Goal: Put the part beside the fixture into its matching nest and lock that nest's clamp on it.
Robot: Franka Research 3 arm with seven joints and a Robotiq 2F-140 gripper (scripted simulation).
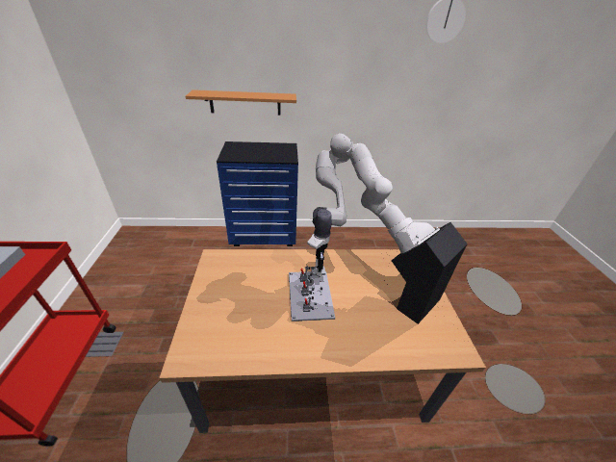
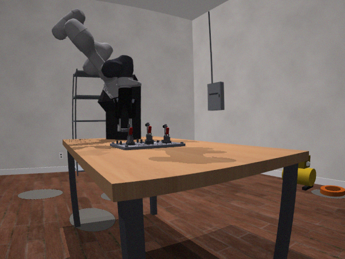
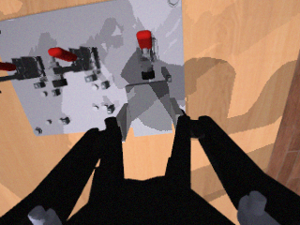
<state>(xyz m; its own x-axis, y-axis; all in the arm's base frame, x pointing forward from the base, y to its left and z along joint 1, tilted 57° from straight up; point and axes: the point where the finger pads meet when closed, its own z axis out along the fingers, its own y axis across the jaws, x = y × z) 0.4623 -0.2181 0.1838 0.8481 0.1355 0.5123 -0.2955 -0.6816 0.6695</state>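
My hand is 30 mm above the grey block part. From my hand the other things lie so: grey fixture plate (110 mm below, 90 mm ahead, 80 mm to the left).
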